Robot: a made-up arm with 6 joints.
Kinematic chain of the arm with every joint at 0, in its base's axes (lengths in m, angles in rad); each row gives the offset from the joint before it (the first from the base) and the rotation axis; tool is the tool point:
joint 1: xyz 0 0 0.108 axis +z
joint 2: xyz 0 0.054 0 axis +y
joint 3: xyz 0 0 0.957 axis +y
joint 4: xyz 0 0 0.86 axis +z
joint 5: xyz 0 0 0 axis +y
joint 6: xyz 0 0 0.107 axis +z
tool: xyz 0 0 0
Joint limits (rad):
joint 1: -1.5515..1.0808
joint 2: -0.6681..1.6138
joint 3: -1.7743..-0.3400
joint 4: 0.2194..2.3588
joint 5: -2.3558..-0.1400
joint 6: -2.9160..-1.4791
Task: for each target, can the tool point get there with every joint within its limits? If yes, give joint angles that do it. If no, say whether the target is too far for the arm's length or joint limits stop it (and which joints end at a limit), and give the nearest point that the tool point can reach.
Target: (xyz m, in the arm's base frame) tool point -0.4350 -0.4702 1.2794
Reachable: yes | joints 0.8095 0.2866 -1.5759 1.4196 -0.6434 -1.6935
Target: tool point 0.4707 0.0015 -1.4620
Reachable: no: joint limits stop it (at a limit: joint 1, joint 2, joint 3, joint 4) | nearest point 0.0106 1.0893 0.1136 | short by 1.969 m
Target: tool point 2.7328 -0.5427 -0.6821
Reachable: no: too far | nearest point 1.8207 -0.3616 0.2779 | short by 1.337 m
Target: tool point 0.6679 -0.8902 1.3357
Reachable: yes | joints -0.9007 1.2127 -0.9374 1.1789 -1.0035 -2.3702
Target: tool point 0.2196 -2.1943 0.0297
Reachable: no: too far | nearest point 0.1859 -1.8574 0.2896 | short by 0.427 m
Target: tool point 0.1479 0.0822 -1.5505
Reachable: no: joint limits stop it (at a limit: joint 1, joint 2, joint 3, joint 4) | nearest point 0.0109 1.0939 0.1106 | short by 1.950 m
